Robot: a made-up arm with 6 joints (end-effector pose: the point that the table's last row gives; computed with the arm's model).
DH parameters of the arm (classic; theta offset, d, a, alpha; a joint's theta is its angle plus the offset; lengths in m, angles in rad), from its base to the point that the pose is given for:
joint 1: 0 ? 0 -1.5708
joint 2: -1.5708 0 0.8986 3.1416
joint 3: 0 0 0 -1.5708
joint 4: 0 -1.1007 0 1.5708
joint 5: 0 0.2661 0 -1.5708
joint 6: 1.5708 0 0 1.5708
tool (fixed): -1.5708 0 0 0
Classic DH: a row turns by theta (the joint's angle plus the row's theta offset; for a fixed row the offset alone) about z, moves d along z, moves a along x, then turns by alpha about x.
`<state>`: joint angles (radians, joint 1 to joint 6).
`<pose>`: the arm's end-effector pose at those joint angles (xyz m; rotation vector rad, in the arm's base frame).
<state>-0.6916 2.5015 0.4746 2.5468 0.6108 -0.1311</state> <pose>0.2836 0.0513 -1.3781 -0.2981 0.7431 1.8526</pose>
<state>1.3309 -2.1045 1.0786 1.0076 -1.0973 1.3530</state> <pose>-0.3049 -1.8444 -0.3311 0.3107 -0.6425 -0.6424</pose>
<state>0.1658 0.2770 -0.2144 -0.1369 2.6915 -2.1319</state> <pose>1.2261 -0.0621 0.7095 1.2432 -1.3030 2.1765</pose>
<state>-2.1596 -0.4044 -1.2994 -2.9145 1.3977 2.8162</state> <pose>0.0556 -0.3837 0.3264 2.3341 1.3935 -1.3869</pose>
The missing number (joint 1, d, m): 0.3965
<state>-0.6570 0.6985 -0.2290 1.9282 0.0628 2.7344</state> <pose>1.1952 -0.8043 0.3535 1.7790 0.2583 -1.2027</pose>
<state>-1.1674 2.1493 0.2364 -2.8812 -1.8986 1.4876</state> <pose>0.3616 -0.1921 -1.1088 1.6040 -0.7928 -0.6735</pose>
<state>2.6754 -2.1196 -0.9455 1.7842 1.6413 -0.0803</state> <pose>0.4939 -0.3116 1.0434 -1.1979 2.4835 -0.5004</pose>
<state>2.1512 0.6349 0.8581 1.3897 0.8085 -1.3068</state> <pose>-0.8090 1.3211 1.6189 0.3778 -0.4752 2.8830</pose>
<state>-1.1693 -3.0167 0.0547 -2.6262 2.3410 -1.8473</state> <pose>-0.2561 1.1957 -0.2871 -0.9843 0.0545 -1.7002</pose>
